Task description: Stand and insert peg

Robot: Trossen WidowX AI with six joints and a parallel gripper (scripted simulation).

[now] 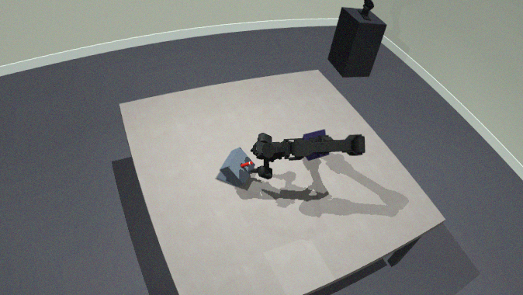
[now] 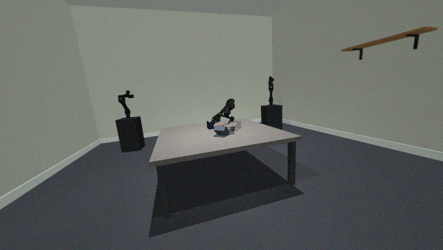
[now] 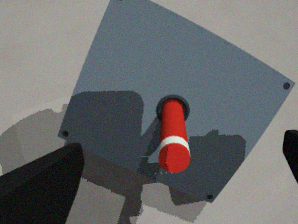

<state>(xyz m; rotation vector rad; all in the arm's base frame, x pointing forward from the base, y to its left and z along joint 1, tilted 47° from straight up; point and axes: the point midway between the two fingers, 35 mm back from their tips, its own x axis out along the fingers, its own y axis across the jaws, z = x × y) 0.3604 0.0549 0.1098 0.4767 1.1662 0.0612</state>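
The red peg is 1 cm ahead of my gripper tip, 1 cm to the right of it and 2 cm below it. Round my gripper tip: blue-grey sloped panel: 4 cm ahead, 3 cm to the right, 7 cm below.
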